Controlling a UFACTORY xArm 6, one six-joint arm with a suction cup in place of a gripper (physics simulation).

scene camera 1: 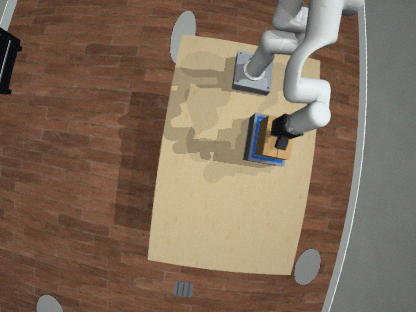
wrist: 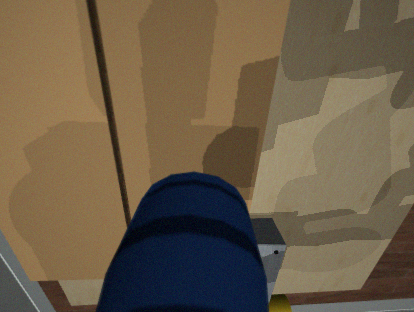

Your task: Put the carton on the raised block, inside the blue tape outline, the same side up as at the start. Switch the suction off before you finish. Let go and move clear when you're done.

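Places are measured from the arm's base along level axes (x ahead, y left, z up), in metres.
Pixels of known places: hand, its tool point: (wrist: 193,217); arm's base, origin of its link: (scene camera 1: 253,70).
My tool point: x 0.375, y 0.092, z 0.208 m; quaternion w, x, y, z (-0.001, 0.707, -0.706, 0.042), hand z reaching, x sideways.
Ahead of a thing's pixels: the offset from my tool point to its top centre. "spot": to the spot under its first point. Level surfaces: height alone.
The carton {dx +0.013, dy +0.034, dz -0.028 m} (scene camera 1: 270,146) (wrist: 55,80) is an orange-brown box with a dark seam across its upward face. It sits over the raised block {dx +0.008, dy +0.039, dz -0.157 m} (scene camera 1: 248,151), whose grey edge shows at the left and bottom. The blue tape outline {spot: dx +0.120, dy +0.059, dz -0.158 m} (scene camera 1: 270,161) shows along the carton's left and lower sides; its right and upper parts are largely hidden. My suction gripper (scene camera 1: 282,132) (wrist: 193,182) is over the carton, with its blue cup seen large in the wrist view. A cup shadow lies apart from the cup tip on the carton's face, so it appears clear of the carton and holds nothing.
The robot's grey base plate (scene camera 1: 241,80) (wrist: 272,260) is bolted to the wooden table {dz -0.278 m} (scene camera 1: 220,220) behind the block. The arm reaches over the table's right side. A black piece of furniture (scene camera 1: 7,60) stands on the floor at far left.
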